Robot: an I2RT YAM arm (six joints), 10 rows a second.
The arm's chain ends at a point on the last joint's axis. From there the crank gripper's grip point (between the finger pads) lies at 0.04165 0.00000 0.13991 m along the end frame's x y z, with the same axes.
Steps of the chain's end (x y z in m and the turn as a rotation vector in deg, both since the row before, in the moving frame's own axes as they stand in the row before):
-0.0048, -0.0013, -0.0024, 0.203, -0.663, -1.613
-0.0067, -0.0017, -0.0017, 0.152, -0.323, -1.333
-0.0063, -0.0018, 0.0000, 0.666, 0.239, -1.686
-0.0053, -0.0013, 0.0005, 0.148, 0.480, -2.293
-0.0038, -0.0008, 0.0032, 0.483, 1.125, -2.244
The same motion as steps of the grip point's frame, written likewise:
-0.0064, -0.0029, -0.0019, 0.203, -0.663, -1.613
-0.0075, -0.0030, -0.0015, 0.152, -0.323, -1.333
-0.0058, -0.0047, -0.0002, 0.666, 0.239, -1.686
-0.0042, -0.0034, 0.0001, 0.148, 0.480, -2.293
-0.0011, -0.0037, 0.0023, 0.483, 1.125, -2.244

